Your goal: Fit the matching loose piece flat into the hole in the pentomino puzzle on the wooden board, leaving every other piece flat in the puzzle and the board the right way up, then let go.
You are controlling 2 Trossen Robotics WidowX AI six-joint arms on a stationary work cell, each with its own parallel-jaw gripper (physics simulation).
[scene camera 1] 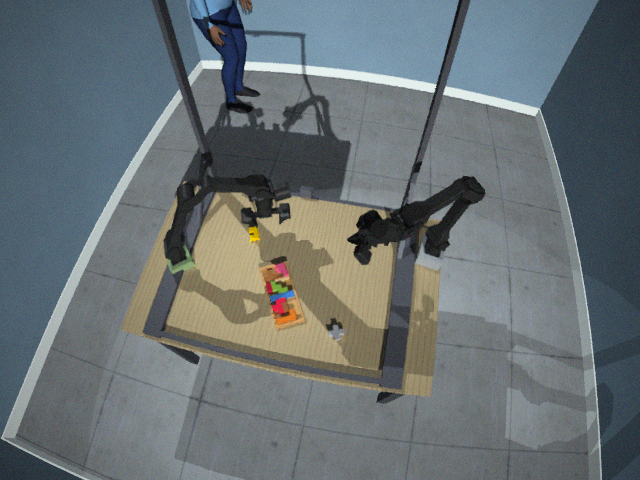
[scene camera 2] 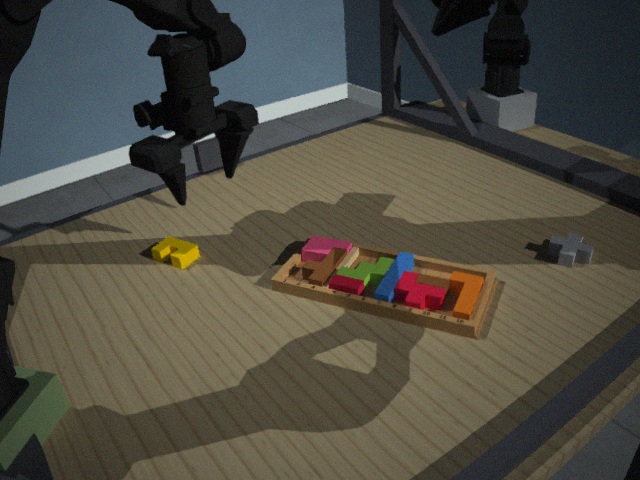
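Where they show: left gripper, between the fingertips: (scene camera 1: 347, 240) (scene camera 2: 434, 33); right gripper, between the fingertips: (scene camera 1: 268, 224) (scene camera 2: 206, 190); left arm's base, origin of its link: (scene camera 1: 433, 248) (scene camera 2: 502, 91); right arm's base, origin of its link: (scene camera 1: 177, 256).
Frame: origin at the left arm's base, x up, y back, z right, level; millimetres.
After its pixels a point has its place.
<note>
The wooden board (scene camera 1: 290, 326) (scene camera 2: 387, 312) lies right way up at mid-table. It holds pink (scene camera 2: 325, 248) {x -45, y -541, z -278 mm}, brown (scene camera 2: 324, 268) {x -45, y -562, z -318 mm}, green (scene camera 2: 369, 269) {x -45, y -516, z -349 mm}, dark red (scene camera 2: 347, 284) {x -45, y -553, z -362 mm}, blue (scene camera 2: 395, 276) {x -45, y -497, z -378 mm}, red (scene camera 2: 419, 290) {x -45, y -488, z -415 mm} and orange (scene camera 2: 467, 291) {x -45, y -443, z -446 mm} pieces. The pink piece stands above the rim at one corner; the brown one looks tilted. A yellow U-shaped piece (scene camera 1: 253, 235) {x -50, y -709, z -169 mm} (scene camera 2: 178, 252) {x -51, y -713, z -174 mm} and a grey plus-shaped piece (scene camera 1: 336, 329) {x -51, y -259, z -422 mm} (scene camera 2: 571, 249) {x -51, y -266, z -441 mm} lie loose on the table. My right gripper (scene camera 1: 266, 215) {x 7, y -650, z -131 mm} (scene camera 2: 206, 190) {x 7, y -650, z -131 mm} is open and empty above the table, near the yellow piece. My left gripper (scene camera 1: 351, 239) {x 184, y -312, z -190 mm} is shut and empty, away from the board.
A dark frame (scene camera 1: 398, 330) {x -49, y -42, z -352 mm} (scene camera 2: 537, 160) {x -50, y -103, z -211 mm} edges the wooden table (scene camera 1: 336, 289) {x -69, y -313, z -266 mm} (scene camera 2: 180, 330) {x -69, y -749, z -314 mm}. The right arm's green base (scene camera 1: 180, 265) {x -23, y -922, z -416 mm} (scene camera 2: 38, 408) {x -34, y -909, z -406 mm} is at the left, the left arm's white base (scene camera 1: 429, 258) {x -1, y -5, z -47 mm} (scene camera 2: 501, 111) {x -21, y -44, z -50 mm} at the right. A person (scene camera 1: 235, 51) stands behind the table.
</note>
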